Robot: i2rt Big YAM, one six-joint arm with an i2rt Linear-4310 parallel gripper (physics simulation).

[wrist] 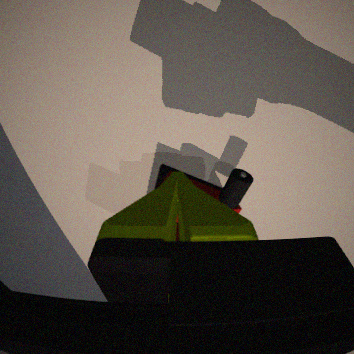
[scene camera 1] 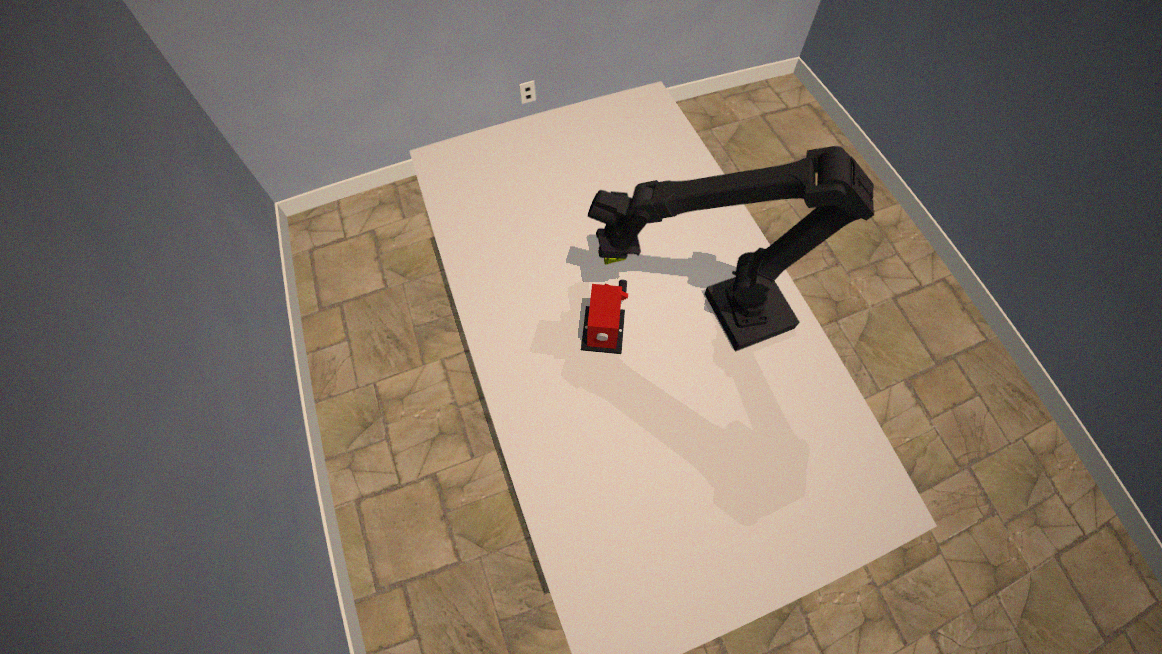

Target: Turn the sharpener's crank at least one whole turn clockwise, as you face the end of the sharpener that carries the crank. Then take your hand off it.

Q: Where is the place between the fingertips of my gripper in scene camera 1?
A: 605, 262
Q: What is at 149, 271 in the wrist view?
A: My gripper.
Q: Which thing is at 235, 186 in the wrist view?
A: A black handle.
